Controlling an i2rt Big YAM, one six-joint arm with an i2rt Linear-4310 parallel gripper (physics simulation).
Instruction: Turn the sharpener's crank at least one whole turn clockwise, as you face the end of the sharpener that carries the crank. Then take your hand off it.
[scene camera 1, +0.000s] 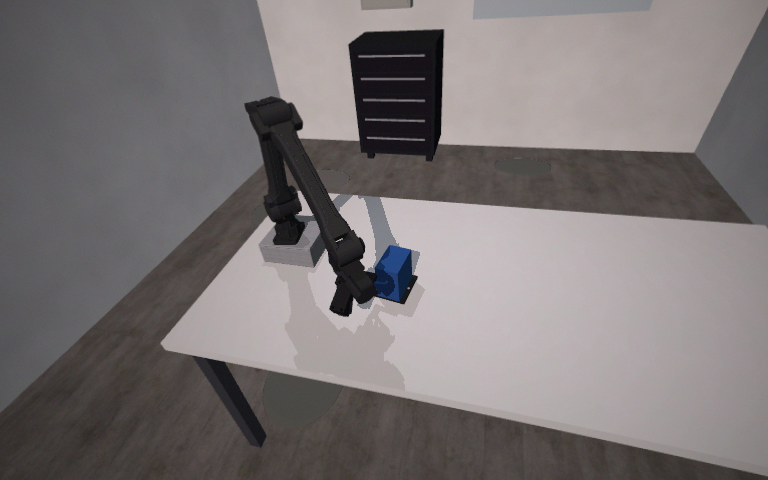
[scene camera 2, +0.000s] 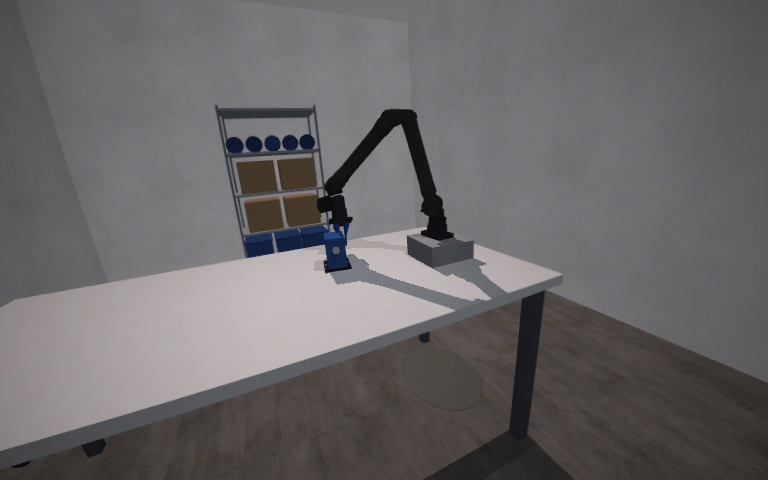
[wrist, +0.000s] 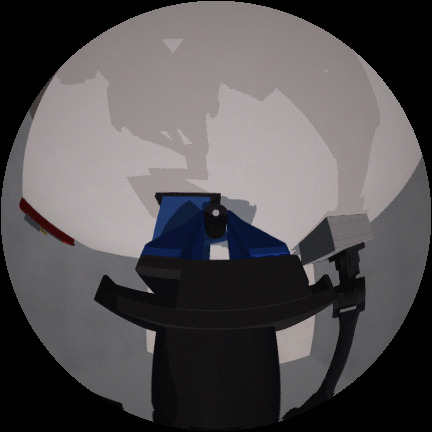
Note:
I see my gripper (wrist: 215, 215) and a blue sharpener (scene camera 1: 395, 266).
The blue sharpener is seen too in the wrist view (wrist: 175, 208).

